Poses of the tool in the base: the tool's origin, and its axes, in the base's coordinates. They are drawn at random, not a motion.
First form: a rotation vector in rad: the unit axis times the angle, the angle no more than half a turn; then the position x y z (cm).
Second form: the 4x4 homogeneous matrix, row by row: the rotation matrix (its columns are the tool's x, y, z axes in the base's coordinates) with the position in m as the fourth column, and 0 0 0 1 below. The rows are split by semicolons. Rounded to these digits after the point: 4 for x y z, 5 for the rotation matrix.
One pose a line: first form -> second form
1.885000 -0.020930 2.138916 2.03 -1.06 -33.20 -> -0.10216 -0.22440 0.96913 0.0203; 0.20539 -0.95799 -0.20017 -0.0106; 0.97333 0.17860 0.14396 -0.3320; 0 0 0 1
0.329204 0.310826 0.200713 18.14 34.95 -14.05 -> 0.93294 -0.14248 0.33064 0.1814; 0.24273 0.92718 -0.28535 0.3495; -0.26591 0.34647 0.89958 -0.1405; 0 0 0 1
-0.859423 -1.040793 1.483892 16.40 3.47 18.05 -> -0.16060 -0.35481 -0.92104 0.1640; 0.98682 -0.03885 -0.15711 0.0347; 0.01996 -0.93413 0.35637 0.1805; 0 0 0 1
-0.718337 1.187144 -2.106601 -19.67 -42.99 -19.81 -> -0.66728 0.24144 0.70459 -0.1967; -0.72777 -0.41255 -0.54786 -0.4299; 0.15841 -0.87835 0.45100 -0.1981; 0 0 0 1
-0.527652 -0.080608 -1.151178 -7.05 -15.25 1.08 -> 0.41883 0.88475 0.20443 -0.0705; -0.84763 0.30016 0.43752 -0.1525; 0.32574 -0.35653 0.87566 0.0108; 0 0 0 1
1.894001 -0.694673 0.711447 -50.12 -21.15 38.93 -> 0.66763 -0.72258 0.17928 -0.5012; -0.16199 -0.37603 -0.91234 -0.2115; 0.72665 0.58007 -0.36810 0.3893; 0 0 0 1
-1.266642 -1.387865 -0.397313 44.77 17.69 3.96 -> 0.24138 0.83427 -0.49571 0.4477; 0.44556 0.35852 0.82033 0.1769; 0.86210 -0.41888 -0.28518 0.0396; 0 0 0 1
